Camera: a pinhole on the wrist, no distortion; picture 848 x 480 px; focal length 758.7 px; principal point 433.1 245.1 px. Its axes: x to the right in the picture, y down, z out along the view. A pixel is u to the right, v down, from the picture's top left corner.
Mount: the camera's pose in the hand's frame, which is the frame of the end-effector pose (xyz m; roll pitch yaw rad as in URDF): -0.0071 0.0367 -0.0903 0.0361 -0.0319 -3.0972
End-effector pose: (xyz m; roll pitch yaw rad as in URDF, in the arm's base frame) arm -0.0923 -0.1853 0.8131 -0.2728 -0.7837 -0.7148
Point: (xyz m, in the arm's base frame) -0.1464 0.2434 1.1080
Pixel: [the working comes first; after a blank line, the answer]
In the camera's frame: 0.0260 -0.1026 0.5915

466 113
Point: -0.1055 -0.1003 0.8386
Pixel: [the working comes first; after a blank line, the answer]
In the camera's frame: 0.0268 0.0056 0.1664

555 271
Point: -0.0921 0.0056 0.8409
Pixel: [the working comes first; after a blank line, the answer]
In the camera's frame: 0.0659 -0.0675 0.2337

647 26
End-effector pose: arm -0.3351 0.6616 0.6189 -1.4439 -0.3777 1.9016
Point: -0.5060 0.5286 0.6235
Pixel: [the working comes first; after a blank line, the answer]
In the camera's frame: 0.0677 0.0488 0.2937

608 371
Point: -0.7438 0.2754 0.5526
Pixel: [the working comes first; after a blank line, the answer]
In the camera's frame: 0.2521 0.0069 0.5936

755 254
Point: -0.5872 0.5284 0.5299
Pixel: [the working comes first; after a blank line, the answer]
In the camera's frame: 0.0753 -0.0548 0.3613

591 130
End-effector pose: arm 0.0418 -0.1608 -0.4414 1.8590 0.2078 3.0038
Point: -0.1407 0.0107 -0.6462
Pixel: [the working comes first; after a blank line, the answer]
In the camera's frame: -0.2336 0.1682 0.2758

outside the picture
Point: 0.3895 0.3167 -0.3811
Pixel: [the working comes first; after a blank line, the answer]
In the camera's frame: 0.2915 -0.1039 0.5843

812 110
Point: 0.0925 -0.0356 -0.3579
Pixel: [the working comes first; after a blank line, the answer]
In the camera's frame: 0.0454 -0.0671 0.1958

outside the picture
